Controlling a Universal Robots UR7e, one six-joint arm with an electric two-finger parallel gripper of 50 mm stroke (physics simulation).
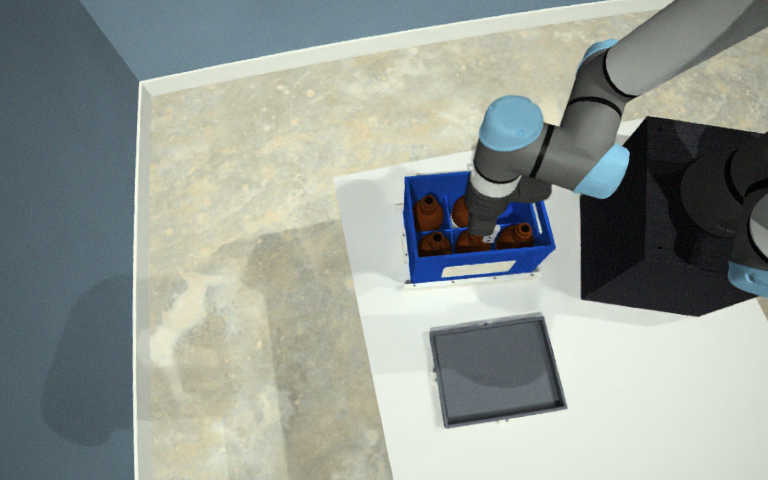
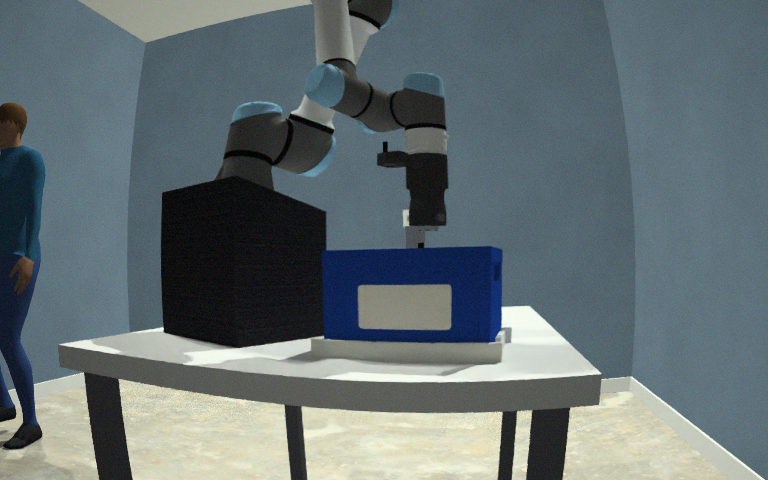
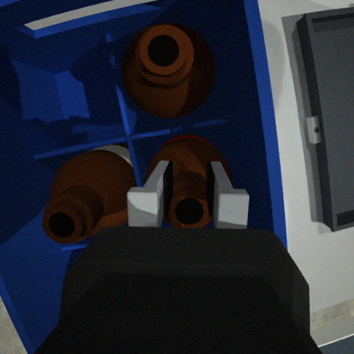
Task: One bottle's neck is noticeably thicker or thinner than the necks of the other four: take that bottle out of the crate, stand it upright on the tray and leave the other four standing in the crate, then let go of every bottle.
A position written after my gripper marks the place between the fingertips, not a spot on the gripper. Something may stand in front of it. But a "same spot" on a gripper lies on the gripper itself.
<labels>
my gripper: image 1 487, 234; image 2; image 3
same spot on my gripper: (image 2: 415, 235) = (image 3: 159, 223)
</labels>
